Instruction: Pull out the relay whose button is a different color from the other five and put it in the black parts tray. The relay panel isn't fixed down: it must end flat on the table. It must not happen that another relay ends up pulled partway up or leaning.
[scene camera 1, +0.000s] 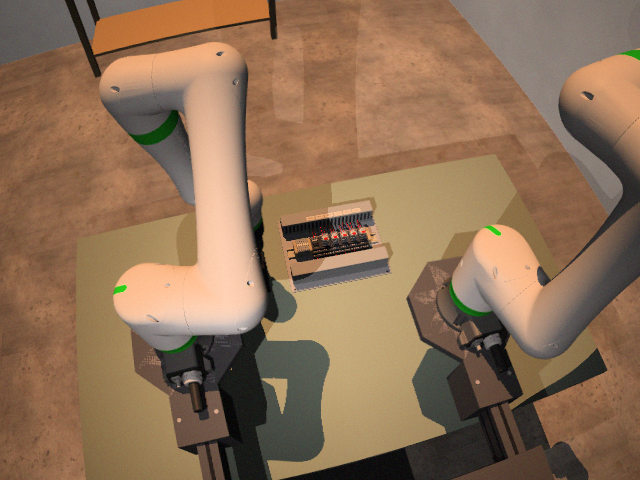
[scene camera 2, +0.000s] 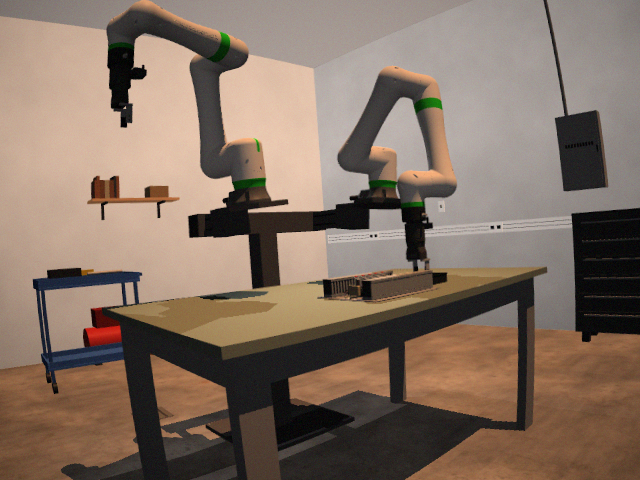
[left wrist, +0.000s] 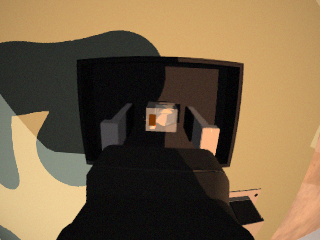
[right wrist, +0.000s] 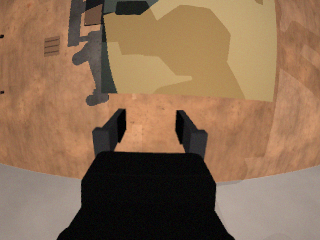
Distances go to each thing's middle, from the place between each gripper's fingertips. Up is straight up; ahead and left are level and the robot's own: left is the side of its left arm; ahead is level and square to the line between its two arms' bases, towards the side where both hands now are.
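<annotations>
Black parts tray (left wrist: 213, 87): 3 cm below my left hand. Relay panel (scene camera 1: 315, 266): 28 cm to the right of my left hand, 7 cm ahead, 1 cm below.
Relay panel: from my right hand (scene camera 2: 126, 125), 340 mm ahead, 740 mm to the left, 600 mm below. Black parts tray: 270 mm ahead of my right hand, 1010 mm to the left, 620 mm below.
</annotations>
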